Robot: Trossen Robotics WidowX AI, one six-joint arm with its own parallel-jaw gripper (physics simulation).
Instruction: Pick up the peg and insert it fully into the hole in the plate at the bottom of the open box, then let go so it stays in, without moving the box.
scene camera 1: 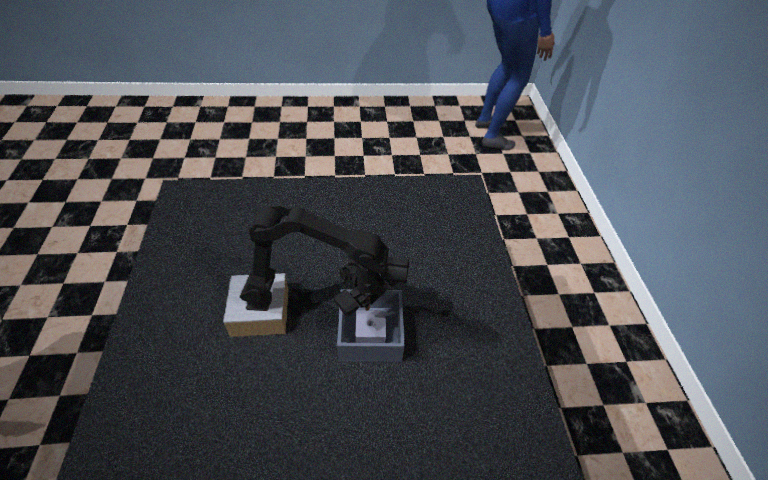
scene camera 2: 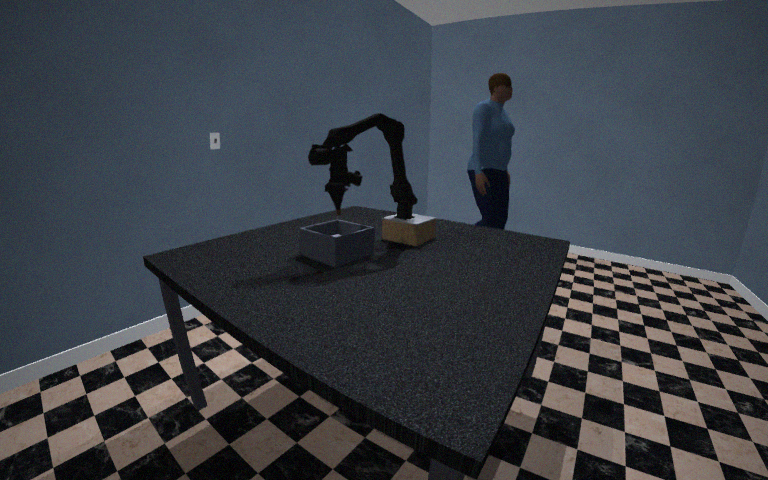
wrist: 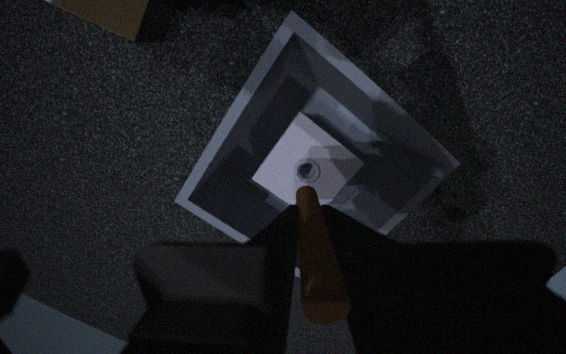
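Seen in the pictures: gripper, fingertip midpoint: (scene camera 1: 367, 305) (scene camera 2: 338, 209) (wrist: 308, 212); arm's base, link origin: (scene camera 1: 259, 301) (scene camera 2: 404, 217).
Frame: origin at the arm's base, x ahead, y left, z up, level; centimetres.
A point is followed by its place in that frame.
An orange-brown peg (wrist: 322, 270) {x 32.2, y -3.0, z 12.5 cm} (scene camera 2: 338, 212) {x 33.3, y -3.0, z 6.3 cm} is held between the fingers of my gripper (wrist: 308, 212) {x 32.8, y -3.6, z 7.2 cm} (scene camera 2: 338, 208) {x 32.8, y -3.6, z 7.2 cm}, with its lower end pointing down. My gripper is shut on it, above the open grey box (scene camera 1: 370, 352) {x 34.4, y -12.9, z -3.1 cm} (scene camera 2: 320, 246) {x 43.3, y -0.7, z -3.4 cm} (wrist: 240, 105) {x 24.9, y -2.1, z 0.8 cm}. In scene camera 2 the peg's tip is above the box's rim. A pale square plate (scene camera 1: 362, 335) {x 31.7, y -7.7, z -3.1 cm} (wrist: 285, 157) {x 31.0, y -3.8, z -3.2 cm} lies at the bottom of the box, with a round hole (scene camera 1: 370, 323) {x 33.8, y -2.4, z -5.0 cm} (wrist: 306, 171) near its middle. In the wrist view the peg's lower end appears just below the hole. The arm hides part of the box in scene camera 1.
The arm stands on a wooden block (scene camera 1: 257, 327) {x 0.3, y -6.5, z -4.2 cm} (scene camera 2: 408, 230) {x 6.3, y 7.1, z -3.2 cm} (wrist: 110, 17) {x 7.7, y -4.3, z -5.1 cm} with a white top, beside the box. Both rest on a dark table (scene camera 1: 283, 413) {x 11.7, y -29.4, z -9.0 cm} (scene camera 2: 396, 322) {x 55.4, y 42.5, z -9.0 cm}. A person in blue (scene camera 1: 512, 50) (scene camera 2: 491, 135) stands beyond the table.
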